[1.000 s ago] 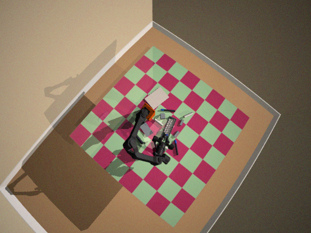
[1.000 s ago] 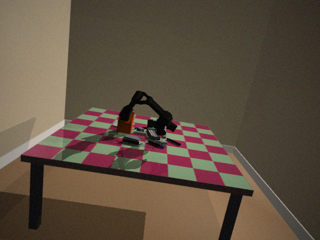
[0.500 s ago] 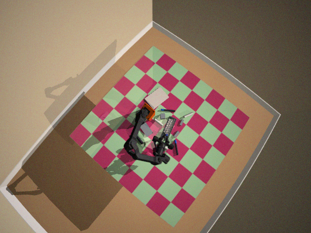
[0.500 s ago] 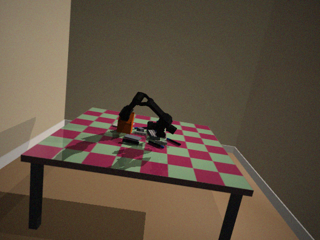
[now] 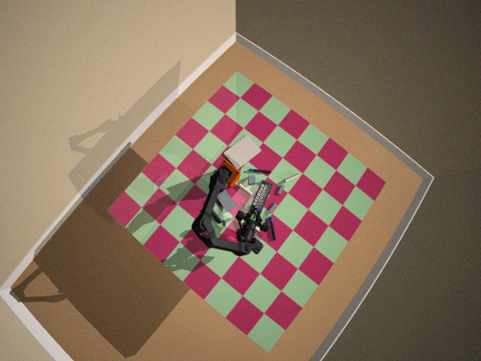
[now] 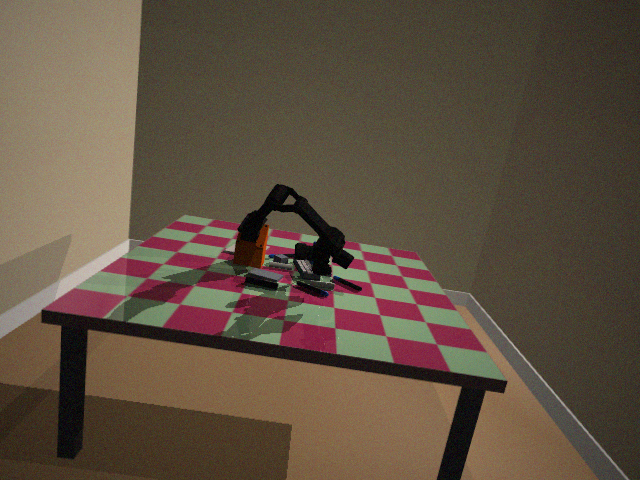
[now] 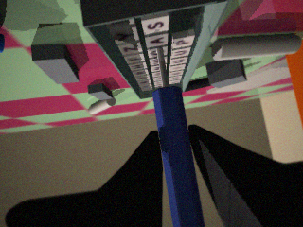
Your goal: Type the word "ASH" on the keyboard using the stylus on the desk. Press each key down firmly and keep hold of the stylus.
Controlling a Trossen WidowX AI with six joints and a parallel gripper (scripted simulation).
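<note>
Now: gripper tip 7 cm above the A key, 2 cm to the right of it and 1 cm past it. Also, from my gripper tip: thin grey tip (5 cm below); blue stylus (1 cm below); H key (7 cm to the left, 7 cm below).
</note>
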